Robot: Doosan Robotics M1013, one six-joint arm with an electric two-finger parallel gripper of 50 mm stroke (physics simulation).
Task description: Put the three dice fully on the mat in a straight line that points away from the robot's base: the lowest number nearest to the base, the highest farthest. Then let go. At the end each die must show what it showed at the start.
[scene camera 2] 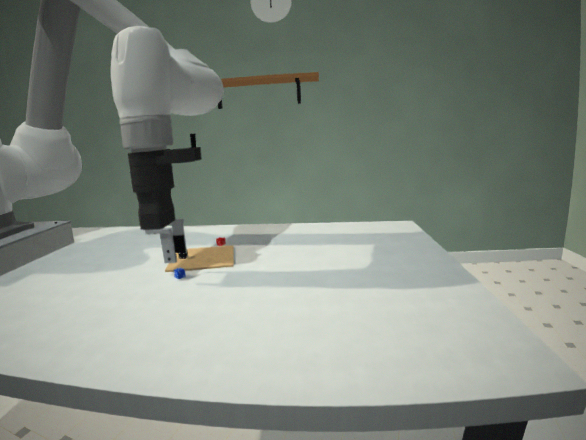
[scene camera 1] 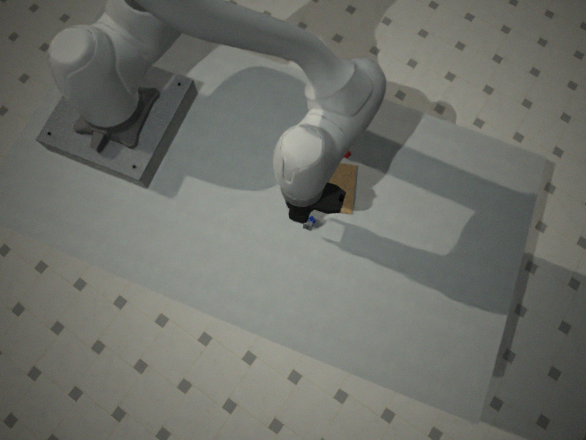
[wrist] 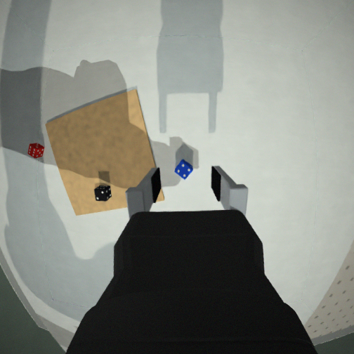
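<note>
The wooden mat lies on the table. The black die sits on it near its base-side edge; the arm hides it in scene camera 1. The blue die lies on the table just off one side of the mat, four pips on top. The red die lies off the opposite side; its top number is hard to read. My gripper is open and empty, above the table near the blue die, which shows slightly ahead between the fingers in the wrist view.
The robot's base plate stands at one end of the white table. Arm shadows cross the table and part of the mat. A wall shelf hangs behind, beyond the table.
</note>
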